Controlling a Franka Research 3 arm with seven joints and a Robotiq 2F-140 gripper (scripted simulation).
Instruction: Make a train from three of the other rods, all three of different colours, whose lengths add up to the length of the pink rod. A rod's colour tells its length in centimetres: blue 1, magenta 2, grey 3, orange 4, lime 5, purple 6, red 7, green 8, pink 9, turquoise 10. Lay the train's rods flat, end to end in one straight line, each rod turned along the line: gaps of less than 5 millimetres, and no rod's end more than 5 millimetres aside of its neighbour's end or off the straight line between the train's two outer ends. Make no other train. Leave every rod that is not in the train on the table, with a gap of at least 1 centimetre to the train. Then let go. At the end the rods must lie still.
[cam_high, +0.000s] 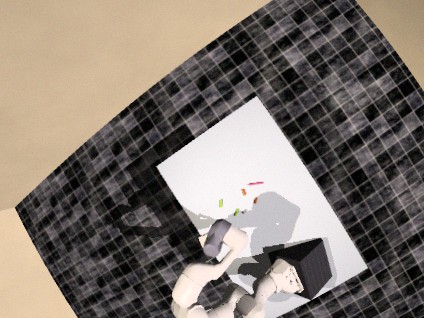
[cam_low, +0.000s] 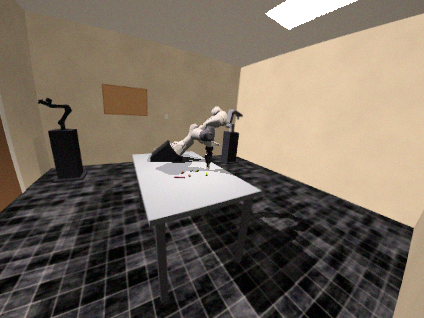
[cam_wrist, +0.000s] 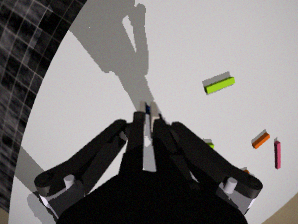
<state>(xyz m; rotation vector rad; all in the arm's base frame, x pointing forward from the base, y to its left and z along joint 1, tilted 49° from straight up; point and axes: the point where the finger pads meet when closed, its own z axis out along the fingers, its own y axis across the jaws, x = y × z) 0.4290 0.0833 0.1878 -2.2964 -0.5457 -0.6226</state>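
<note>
Right now my hand is 3 cm above the blue rod. Also, from my hand: pink rod: 32 cm to the right, 10 cm ahead, 3 cm below; then grey rod: 17 cm to the right, 3 cm below, 2 cm behind.
</note>
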